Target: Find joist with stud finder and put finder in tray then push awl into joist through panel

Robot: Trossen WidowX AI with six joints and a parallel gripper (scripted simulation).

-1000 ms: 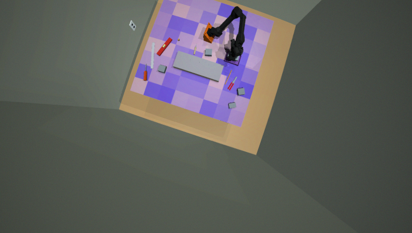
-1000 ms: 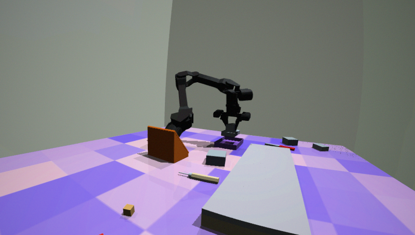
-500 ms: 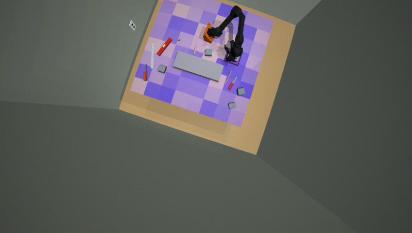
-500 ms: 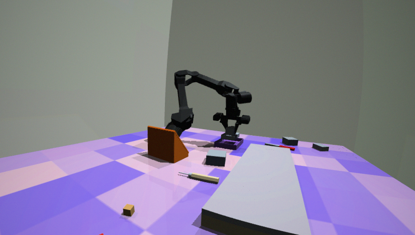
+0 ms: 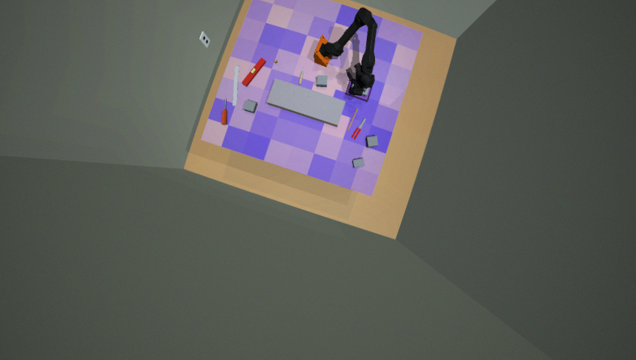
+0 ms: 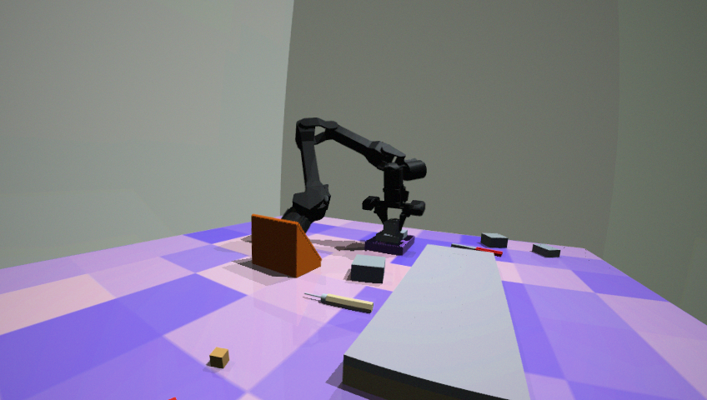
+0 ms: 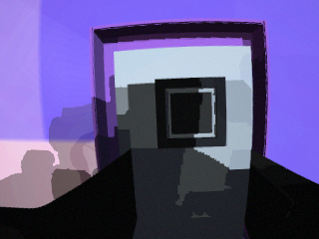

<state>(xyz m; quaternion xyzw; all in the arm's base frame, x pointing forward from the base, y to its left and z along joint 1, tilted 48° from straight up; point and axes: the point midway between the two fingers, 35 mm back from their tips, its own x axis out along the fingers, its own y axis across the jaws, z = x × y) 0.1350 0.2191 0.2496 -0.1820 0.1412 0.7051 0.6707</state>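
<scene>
Right now my gripper tip is 1 cm to the right of the stud finder and 2 cm below it. Also, from my gripper tip: stud finder light (2 cm to the left, 3 cm above); then purple tray (1 cm to the right, 4 cm below); then awl (5 cm ahead, 43 cm to the right, 4 cm below).
</scene>
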